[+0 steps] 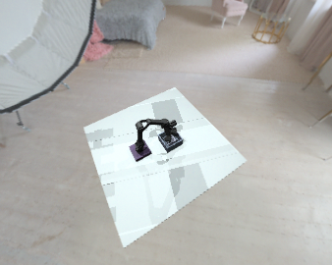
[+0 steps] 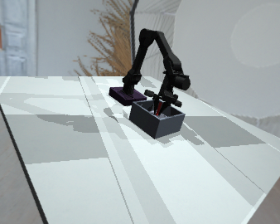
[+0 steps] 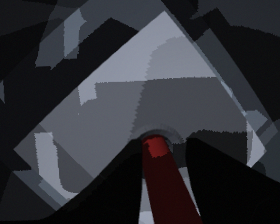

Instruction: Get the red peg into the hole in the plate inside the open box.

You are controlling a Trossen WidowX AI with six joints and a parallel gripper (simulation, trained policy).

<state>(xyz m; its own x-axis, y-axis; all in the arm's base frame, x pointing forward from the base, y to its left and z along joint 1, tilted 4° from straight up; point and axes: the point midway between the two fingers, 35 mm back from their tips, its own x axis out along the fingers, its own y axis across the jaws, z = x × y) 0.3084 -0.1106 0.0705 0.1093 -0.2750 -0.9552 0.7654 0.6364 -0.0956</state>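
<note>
Now: gripper tip 1 cm to the right of the red peg and 1 cm below it. The rest, counted from my gripper tip: dark box 4 cm below; grey plate 2 cm below.
</note>
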